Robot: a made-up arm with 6 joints.
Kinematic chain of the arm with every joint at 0, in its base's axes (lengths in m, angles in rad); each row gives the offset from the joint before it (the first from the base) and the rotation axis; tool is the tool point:
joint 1: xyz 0 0 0.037 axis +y
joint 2: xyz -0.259 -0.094 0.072 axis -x
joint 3: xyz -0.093 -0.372 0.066 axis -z
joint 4: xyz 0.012 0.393 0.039 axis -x
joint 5: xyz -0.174 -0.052 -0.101 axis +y
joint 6: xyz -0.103 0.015 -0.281 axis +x
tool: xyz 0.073 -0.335 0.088
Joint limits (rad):
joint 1: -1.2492..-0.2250
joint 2: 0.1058..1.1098
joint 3: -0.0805..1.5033
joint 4: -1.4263..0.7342
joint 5: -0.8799..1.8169
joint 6: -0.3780..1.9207
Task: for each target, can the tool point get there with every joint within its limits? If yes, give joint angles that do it. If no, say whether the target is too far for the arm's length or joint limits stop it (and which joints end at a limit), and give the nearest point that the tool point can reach.
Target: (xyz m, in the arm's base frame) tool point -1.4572 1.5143 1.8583
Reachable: no: too far | nearest point -0.9506 0.1071 0.3253 | short by 2.142 m
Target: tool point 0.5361 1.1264 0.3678
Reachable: no: joint limits stop it (at a limit: joint 2, joint 4, joint 6) | nearest point 0.2096 0.5000 0.1663 | short by 0.735 m
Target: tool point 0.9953 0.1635 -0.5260
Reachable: no: joint limits stop it (at a limit: joint 1, joint 2) | nearest point 0.5310 0.1060 -0.4119 | short by 0.482 m
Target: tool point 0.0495 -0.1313 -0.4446
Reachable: yes | joints -0.3837 0.6992 0.5495 -1.1370 -0.0435 0.6226
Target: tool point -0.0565 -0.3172 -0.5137
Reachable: yes | joints -1.1289 0.7887 0.2102 -0.8730 0.3454 -0.0583
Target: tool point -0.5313 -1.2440 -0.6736
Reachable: no: joint limits stop it (at a limit: joint 3, joint 4) | nearest point -0.4390 -0.7304 -0.5501 | short by 0.536 m
